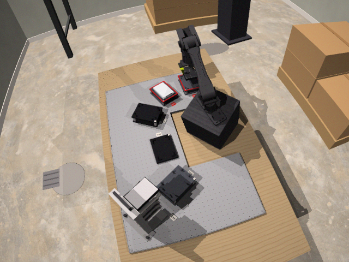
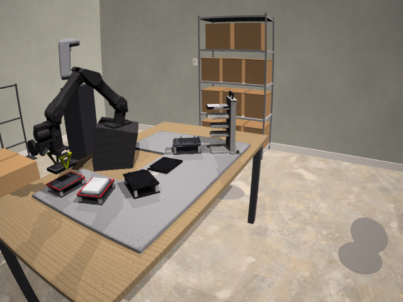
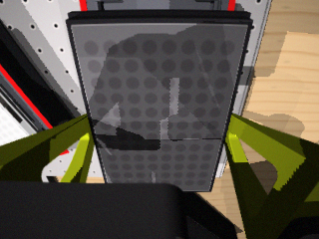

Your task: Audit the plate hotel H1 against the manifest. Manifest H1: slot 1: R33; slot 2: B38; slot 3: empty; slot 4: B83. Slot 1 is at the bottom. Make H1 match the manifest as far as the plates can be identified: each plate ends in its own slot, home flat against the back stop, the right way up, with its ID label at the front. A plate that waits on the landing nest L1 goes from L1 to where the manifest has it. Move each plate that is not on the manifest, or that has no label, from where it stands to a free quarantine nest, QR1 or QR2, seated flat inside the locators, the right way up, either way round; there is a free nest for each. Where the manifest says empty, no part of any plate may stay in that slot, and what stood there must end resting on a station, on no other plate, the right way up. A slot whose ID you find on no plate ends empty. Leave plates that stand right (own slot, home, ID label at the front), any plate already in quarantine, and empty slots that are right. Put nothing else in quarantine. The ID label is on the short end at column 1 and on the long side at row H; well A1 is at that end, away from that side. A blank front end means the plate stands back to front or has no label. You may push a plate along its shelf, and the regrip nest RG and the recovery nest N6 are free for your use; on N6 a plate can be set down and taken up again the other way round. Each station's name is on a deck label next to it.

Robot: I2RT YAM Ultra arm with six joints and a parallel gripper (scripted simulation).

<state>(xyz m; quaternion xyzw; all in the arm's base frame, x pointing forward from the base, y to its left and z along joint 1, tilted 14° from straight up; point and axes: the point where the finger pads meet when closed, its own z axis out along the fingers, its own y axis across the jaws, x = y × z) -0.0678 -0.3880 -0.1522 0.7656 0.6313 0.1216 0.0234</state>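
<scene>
The dark well plate is right at my hand. The rest, counted from my hand: RG deck label 31 cm ahead, 59 cm to the left, 12 cm below; white plate 20 cm ahead, 7 cm below; N6 deck label 36 cm ahead, 28 cm to the left, 12 cm below.
</scene>
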